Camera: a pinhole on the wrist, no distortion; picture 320 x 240 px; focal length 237.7 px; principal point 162.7 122.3 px. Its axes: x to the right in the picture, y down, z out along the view. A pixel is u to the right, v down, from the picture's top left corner.
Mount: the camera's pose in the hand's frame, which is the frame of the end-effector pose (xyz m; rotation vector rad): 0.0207 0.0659 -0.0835 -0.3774 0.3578 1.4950
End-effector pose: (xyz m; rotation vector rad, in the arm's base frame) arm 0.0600 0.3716 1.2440 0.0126 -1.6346 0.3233
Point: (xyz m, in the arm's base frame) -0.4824 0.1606 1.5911
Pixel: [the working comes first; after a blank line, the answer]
In the camera's frame: -0.4786 -0.3545 0.4647

outside the picture
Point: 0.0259 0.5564 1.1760
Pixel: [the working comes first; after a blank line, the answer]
In the camera's frame: 0.0785 0.0531 0.1317

304.3 218.2
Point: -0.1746 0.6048 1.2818
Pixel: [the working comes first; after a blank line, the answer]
In the camera's frame: 0.0614 -0.0797 0.3209

208.1 63.3
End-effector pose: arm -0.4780 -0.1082 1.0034 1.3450 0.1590 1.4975
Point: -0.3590 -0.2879 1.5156
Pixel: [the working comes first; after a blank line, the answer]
In the camera's frame: 0.0624 -0.1945 0.5331

190.5 35.6
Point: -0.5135 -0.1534 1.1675
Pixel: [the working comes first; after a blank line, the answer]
In the camera's frame: 0.0166 -0.0427 0.1617

187.1 59.6
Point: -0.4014 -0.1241 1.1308
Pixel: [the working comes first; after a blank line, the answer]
In the camera's frame: -0.1019 -0.0692 0.1671

17.8 23.9
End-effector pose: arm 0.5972 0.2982 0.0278 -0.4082 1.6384 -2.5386
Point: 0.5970 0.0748 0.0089
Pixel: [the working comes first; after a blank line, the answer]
In the camera's frame: -0.0827 -0.0298 0.2634

88.0 95.4
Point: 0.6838 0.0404 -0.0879
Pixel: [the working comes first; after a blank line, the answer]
In the camera's frame: -0.0087 0.0660 0.3219

156.3 171.0
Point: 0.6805 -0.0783 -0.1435
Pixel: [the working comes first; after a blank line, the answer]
In the camera's frame: 0.0443 0.0484 0.4406

186.6 148.4
